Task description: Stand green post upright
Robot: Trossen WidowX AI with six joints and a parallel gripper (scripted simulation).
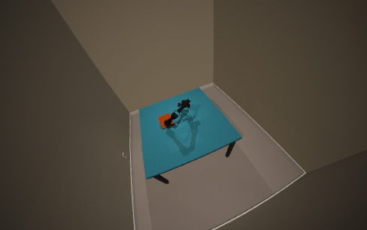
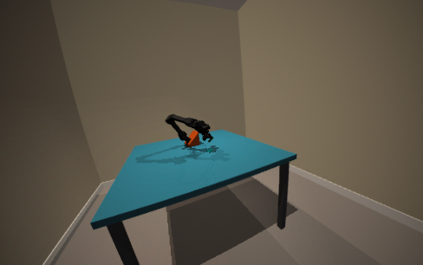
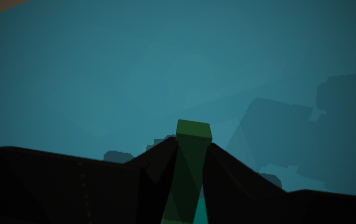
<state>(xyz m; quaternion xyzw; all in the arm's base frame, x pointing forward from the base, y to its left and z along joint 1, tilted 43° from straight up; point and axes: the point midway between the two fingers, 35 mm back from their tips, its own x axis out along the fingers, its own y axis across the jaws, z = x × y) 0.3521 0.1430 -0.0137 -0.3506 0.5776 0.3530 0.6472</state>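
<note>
My gripper tip is now 10 mm past the green post, 10 mm to the left of it and 20 mm above it. The rest, counted from my gripper tip: cyan circle (10 mm behind, 40 mm to the right, 120 mm below).
</note>
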